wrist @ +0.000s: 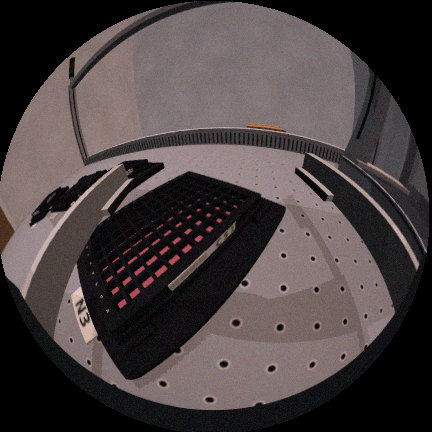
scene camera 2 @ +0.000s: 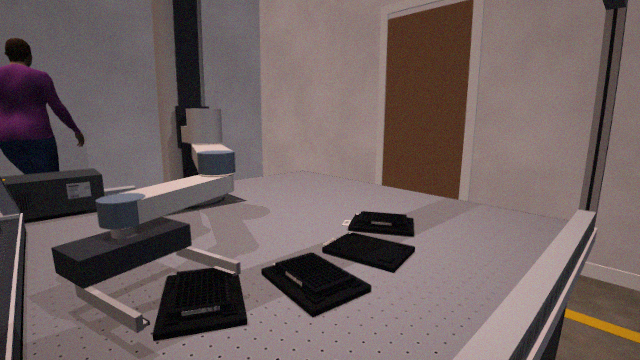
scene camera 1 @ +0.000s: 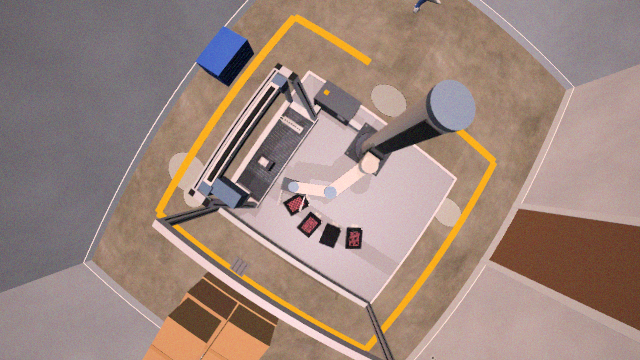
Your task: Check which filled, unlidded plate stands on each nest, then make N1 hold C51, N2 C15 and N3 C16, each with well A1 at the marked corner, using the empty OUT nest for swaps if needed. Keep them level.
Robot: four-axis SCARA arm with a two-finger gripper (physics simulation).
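Frame: origin at the arm's base, x left, y ahead, z down, level; millimetres.
Where they show: gripper, fingertip midpoint: (wrist: pixel 215 159) (scene camera 2: pixel 196 292) (scene camera 1: pixel 289 208).
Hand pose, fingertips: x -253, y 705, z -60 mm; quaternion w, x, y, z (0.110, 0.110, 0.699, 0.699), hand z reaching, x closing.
Things, the pixels of their top centre, and the offset from my fingertips. "*": a spot on its surface instead.
- black nest, middle of its top: (wrist: pixel 163 224) (scene camera 2: pixel 201 291) (scene camera 1: pixel 296 204) dx +26, dy -48, dz +29 mm
- tagged N3, surface spot: (wrist: pixel 83 314) * dx +62, dy -137, dz +46 mm
- second plate, middle of its top: (scene camera 2: pixel 313 269) (wrist: pixel 108 174) (scene camera 1: pixel 309 225) dx +195, dy +26, dz +21 mm
- third nest, middle of its top: (scene camera 2: pixel 369 244) (wrist: pixel 74 185) (scene camera 1: pixel 330 236) dx +371, dy +8, dz +29 mm
- dark box, surface spot: (scene camera 2: pixel 60 194) * dx -108, dy -740, dz -22 mm
A filled, unlidded plate with red wells (scene camera 1: pixel 296 203) (scene camera 2: pixel 199 287) (wrist: pixel 170 235) sits level on a black nest (scene camera 2: pixel 165 329) (wrist: pixel 165 332) tagged N3 (wrist: pixel 83 314); its label strip reads C51. My gripper (scene camera 1: pixel 292 198) (scene camera 2: pixel 190 296) (wrist: pixel 215 159) is open and empty above this plate. In the wrist view the plate lies nearer the left finger, which hides part of it. A second plate (scene camera 1: pixel 310 224) (scene camera 2: pixel 314 272) sits on the neighbouring nest. The third nest (scene camera 1: pixel 330 235) (scene camera 2: pixel 370 251) is empty. A plate (scene camera 1: pixel 354 238) (scene camera 2: pixel 382 218) sits on the farthest nest. Their labels are unreadable.
A dark deck with a gantry (scene camera 1: pixel 270 155) stands left of the arm. A dark box (scene camera 1: pixel 337 102) (scene camera 2: pixel 60 194) stands at the table's back. A low rail (scene camera 2: pixel 530 295) (wrist: pixel 215 136) runs along the table's front edge. A person (scene camera 2: pixel 30 105) stands beyond the table.
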